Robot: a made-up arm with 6 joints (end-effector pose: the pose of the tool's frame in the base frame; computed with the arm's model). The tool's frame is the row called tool.
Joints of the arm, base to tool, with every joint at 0 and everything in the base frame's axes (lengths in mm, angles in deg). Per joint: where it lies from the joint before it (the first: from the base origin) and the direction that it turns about. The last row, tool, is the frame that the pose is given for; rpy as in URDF.
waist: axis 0 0 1 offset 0 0 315.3
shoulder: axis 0 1 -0.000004 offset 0 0 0
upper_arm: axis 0 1 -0.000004 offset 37.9 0 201.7
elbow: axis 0 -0.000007 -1 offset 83.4 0 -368.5
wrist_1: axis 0 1 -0.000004 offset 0 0 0
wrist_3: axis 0 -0.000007 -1 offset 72.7 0 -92.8
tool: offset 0 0 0 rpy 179.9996 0 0
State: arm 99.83 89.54 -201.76 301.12 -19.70 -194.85
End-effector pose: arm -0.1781 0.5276 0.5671 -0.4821 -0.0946 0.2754 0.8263
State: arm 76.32 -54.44 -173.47 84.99 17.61 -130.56
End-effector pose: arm -0.0915 -0.5497 0.7199 0.3107 0.2724 -0.8924 0.1812
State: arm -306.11 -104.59 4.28 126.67 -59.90 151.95
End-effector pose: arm 0.1577 0.0573 0.3777 0.5827 0.6081 0.3997 0.3619
Working (the frame after each row of the table, in the pose's form):
after waist: 0.0000 0.0000 0.3153 0.0000 0.0000 0.4531 0.8914
after shoulder: 0.0000 0.0000 0.3153 0.3585 -0.7053 0.2771 0.5452
after upper_arm: -0.1207 -0.1654 0.3012 0.3479 -0.6844 0.2903 0.5712
after elbow: 0.0842 0.1154 0.4492 0.7678 0.0037 -0.3801 0.5158
after wrist_1: 0.0842 0.1154 0.4492 0.4755 -0.2542 -0.7127 0.4488
after wrist_3: 0.1577 0.0573 0.3777 -0.3619 -0.3997 0.6081 0.5827

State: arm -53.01 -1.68 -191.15 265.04 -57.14 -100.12
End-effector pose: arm 0.0219 0.1653 0.8506 -0.4663 0.0999 -0.5353 0.6972
Working (the frame after each row of the table, in the pose's form):
after waist: 0.0000 0.0000 0.3153 0.0000 0.0000 -0.4463 0.8949
after shoulder: 0.0000 0.0000 0.3153 -0.0065 -0.0131 -0.4462 0.8948
after upper_arm: 0.0192 -0.0255 0.5180 0.4435 0.8893 -0.0499 0.1000
after elbow: -0.0789 0.1048 0.8588 0.9552 0.2742 0.0400 0.1043
after wrist_1: -0.0789 0.1048 0.8588 0.8580 0.1909 -0.4217 0.2227
after wrist_3: 0.0219 0.1653 0.8506 0.6972 -0.5353 -0.0999 0.4663

